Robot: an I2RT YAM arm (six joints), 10 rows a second.
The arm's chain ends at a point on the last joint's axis. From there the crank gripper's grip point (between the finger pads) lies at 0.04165 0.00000 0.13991 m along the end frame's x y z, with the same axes.
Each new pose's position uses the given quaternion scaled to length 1; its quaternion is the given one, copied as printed.
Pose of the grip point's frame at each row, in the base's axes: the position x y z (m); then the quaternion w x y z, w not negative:
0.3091, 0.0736, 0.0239, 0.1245, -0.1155, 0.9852, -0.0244
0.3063, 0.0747, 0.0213, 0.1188, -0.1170, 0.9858, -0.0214
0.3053, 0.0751, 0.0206, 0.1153, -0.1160, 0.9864, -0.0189
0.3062, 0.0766, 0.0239, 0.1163, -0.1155, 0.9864, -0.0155
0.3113, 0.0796, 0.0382, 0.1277, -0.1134, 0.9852, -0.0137
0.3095, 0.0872, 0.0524, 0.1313, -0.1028, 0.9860, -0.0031
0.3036, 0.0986, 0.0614, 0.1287, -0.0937, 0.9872, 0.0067
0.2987, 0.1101, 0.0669, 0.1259, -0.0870, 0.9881, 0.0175
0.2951, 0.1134, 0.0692, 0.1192, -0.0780, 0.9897, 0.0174
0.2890, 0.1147, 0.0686, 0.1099, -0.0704, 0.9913, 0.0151
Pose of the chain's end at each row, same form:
0.3132, 0.0860, 0.1693, 0.1245, -0.1155, 0.9852, -0.0244
0.3122, 0.0865, 0.1667, 0.1188, -0.1170, 0.9858, -0.0214
0.3123, 0.0863, 0.1660, 0.1153, -0.1160, 0.9864, -0.0189
0.3130, 0.0868, 0.1694, 0.1163, -0.1155, 0.9864, -0.0155
0.3149, 0.0888, 0.1838, 0.1277, -0.1134, 0.9852, -0.0137
0.3125, 0.0928, 0.1982, 0.1313, -0.1028, 0.9860, -0.0031
0.3078, 0.1010, 0.2073, 0.1287, -0.0937, 0.9872, 0.0067
0.3040, 0.1092, 0.2128, 0.1259, -0.0870, 0.9881, 0.0175
0.3024, 0.1122, 0.2150, 0.1192, -0.0780, 0.9897, 0.0174
0.2990, 0.1140, 0.2142, 0.1099, -0.0704, 0.9913, 0.0151

